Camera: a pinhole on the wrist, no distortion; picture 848 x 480 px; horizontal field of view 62.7 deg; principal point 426.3 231.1 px. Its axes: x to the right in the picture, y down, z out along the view. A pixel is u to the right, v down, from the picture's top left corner.
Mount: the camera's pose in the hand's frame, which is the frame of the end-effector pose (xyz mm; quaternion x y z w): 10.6 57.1 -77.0 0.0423 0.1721 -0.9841 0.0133
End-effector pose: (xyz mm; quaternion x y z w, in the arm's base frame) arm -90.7 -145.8 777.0 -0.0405 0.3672 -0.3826 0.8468
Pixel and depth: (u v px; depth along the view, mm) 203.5 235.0 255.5
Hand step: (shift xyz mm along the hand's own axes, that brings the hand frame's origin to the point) 72.0 -30.1 169.2
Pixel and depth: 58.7 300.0 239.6
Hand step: 118.8 -45.2 150.7
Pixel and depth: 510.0 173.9 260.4
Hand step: -42.0 -11.6 171.5
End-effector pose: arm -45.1 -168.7 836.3 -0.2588 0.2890 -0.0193 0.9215
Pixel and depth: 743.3 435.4 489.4
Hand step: -244.1 -246.9 313.6
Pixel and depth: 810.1 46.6 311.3
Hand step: -188.2 26.9 227.5
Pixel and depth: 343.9 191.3 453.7
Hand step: 27.4 -72.1 361.7
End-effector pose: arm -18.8 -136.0 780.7 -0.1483 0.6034 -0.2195 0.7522
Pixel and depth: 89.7 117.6 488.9
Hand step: 204.4 -31.3 428.9
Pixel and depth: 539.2 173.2 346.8
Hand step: -73.9 -34.3 252.8
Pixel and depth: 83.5 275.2 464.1
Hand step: 203.0 -125.6 368.1
